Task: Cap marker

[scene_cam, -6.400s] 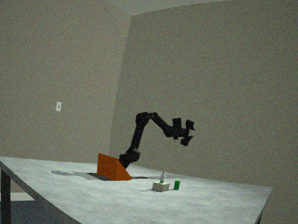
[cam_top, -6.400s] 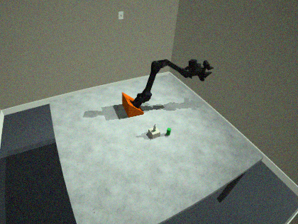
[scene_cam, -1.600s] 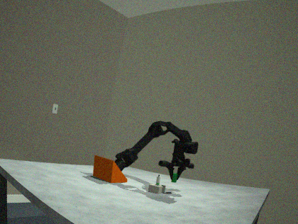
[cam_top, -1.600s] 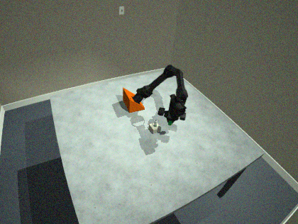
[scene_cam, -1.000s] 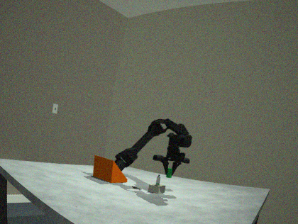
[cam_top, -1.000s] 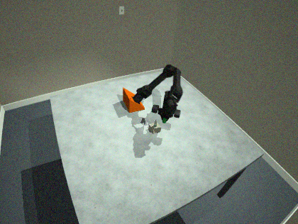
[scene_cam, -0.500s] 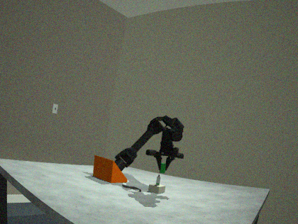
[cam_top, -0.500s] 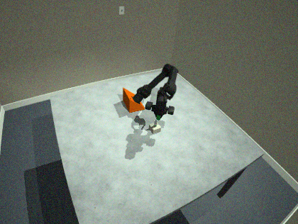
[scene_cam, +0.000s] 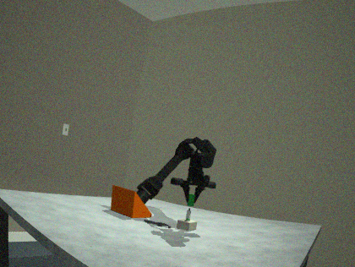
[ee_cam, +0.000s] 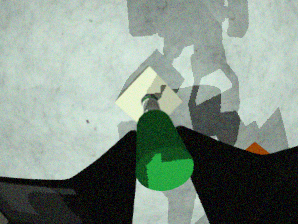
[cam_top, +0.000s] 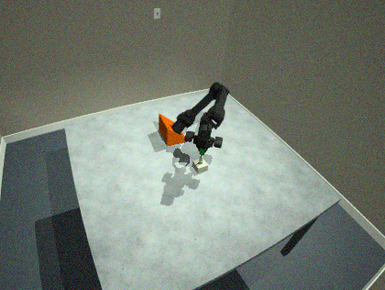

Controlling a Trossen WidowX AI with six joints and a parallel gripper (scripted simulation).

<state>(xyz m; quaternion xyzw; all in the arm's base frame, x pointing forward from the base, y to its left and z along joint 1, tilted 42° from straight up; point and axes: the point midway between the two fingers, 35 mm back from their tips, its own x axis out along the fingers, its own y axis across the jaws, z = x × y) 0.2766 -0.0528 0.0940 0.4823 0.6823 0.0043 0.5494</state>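
Now: the holder block 110 mm below my gripper tip. Also, from my gripper tip: green cap 10 mm above.
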